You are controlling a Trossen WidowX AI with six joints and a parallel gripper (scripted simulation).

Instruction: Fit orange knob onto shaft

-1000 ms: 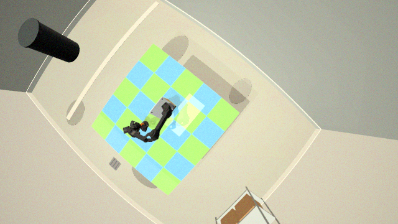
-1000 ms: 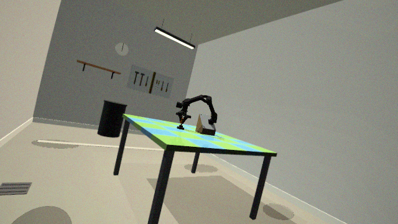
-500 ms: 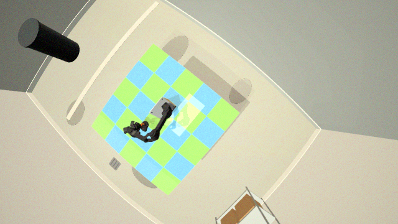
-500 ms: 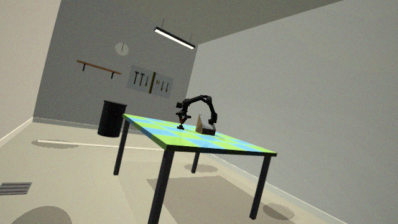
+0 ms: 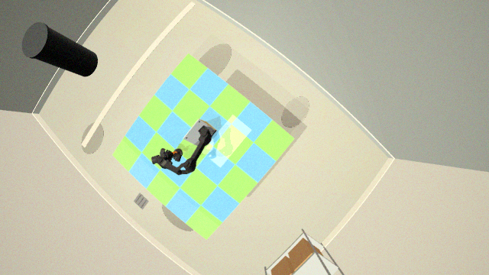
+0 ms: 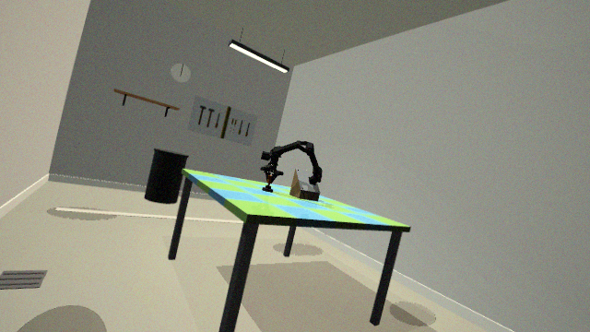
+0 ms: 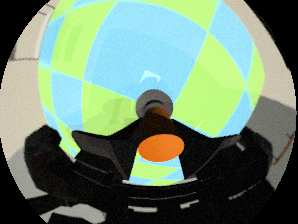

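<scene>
Now: the orange knob 30 mm above my gripper tip. Round my gripper tip: dark pedestal 40 mm below.
</scene>
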